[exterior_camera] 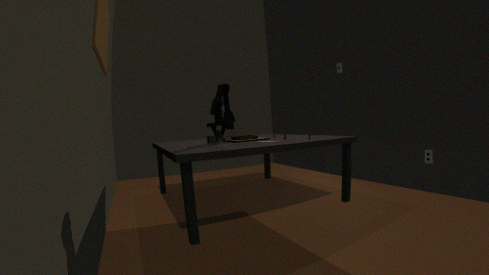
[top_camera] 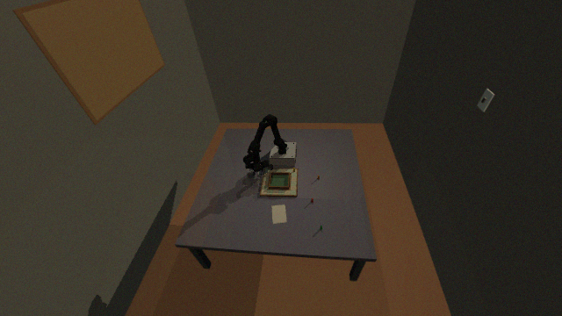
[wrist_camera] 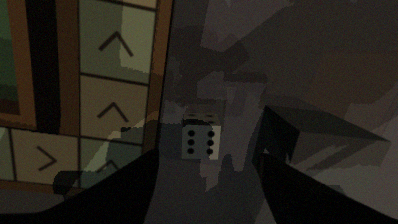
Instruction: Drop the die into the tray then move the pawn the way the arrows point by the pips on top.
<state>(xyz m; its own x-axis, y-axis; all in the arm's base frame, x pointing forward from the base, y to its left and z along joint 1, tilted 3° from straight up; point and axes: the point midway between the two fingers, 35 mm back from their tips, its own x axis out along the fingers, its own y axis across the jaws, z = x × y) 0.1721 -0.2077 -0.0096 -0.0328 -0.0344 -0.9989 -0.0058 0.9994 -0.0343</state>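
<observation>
The grey cube is 10 mm behind my gripper tip, 70 mm to the right of it and 20 mm below it. The rest, counted from my gripper tip: white card 390 mm ahead, 150 mm to the left, 50 mm below; green dice tray 90 mm ahead, 170 mm to the left, 40 mm below.
</observation>
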